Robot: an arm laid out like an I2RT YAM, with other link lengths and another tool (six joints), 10 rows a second.
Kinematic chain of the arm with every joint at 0, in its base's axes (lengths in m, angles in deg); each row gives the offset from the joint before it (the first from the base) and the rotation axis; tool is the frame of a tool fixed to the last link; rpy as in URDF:
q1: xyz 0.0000 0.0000 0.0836 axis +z
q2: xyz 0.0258 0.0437 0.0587 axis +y
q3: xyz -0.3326 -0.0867 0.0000 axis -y
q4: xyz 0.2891 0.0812 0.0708 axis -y
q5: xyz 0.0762 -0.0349 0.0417 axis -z
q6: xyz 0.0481 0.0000 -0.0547 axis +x
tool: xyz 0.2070 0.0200 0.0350 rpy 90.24 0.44 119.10
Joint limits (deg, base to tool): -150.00..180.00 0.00..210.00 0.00..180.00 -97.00..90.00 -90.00..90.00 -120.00..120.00
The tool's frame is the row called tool.
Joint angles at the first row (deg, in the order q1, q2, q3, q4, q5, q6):
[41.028, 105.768, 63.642, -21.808, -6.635, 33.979]
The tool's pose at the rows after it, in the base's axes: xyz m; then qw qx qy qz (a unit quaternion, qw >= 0):
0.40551, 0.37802, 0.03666, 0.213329, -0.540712, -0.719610, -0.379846
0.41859, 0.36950, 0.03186, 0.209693, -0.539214, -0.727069, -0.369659
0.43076, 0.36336, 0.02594, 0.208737, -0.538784, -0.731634, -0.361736
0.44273, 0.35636, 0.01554, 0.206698, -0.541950, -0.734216, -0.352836
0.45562, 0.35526, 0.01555, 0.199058, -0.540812, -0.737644, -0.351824
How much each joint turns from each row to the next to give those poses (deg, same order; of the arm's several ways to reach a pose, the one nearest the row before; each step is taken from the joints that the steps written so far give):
[-1.983, 1.099, 1.436, -0.545, -1.322, -3.564]
[-1.778, 1.716, 2.064, -1.624, -0.130, -2.678]
[-1.533, 1.902, 1.981, -1.140, -0.306, -2.075]
[-1.384, 2.272, 1.738, -0.665, 0.011, -1.549]
[-0.596, 1.384, 2.117, -0.654, 0.644, -0.945]

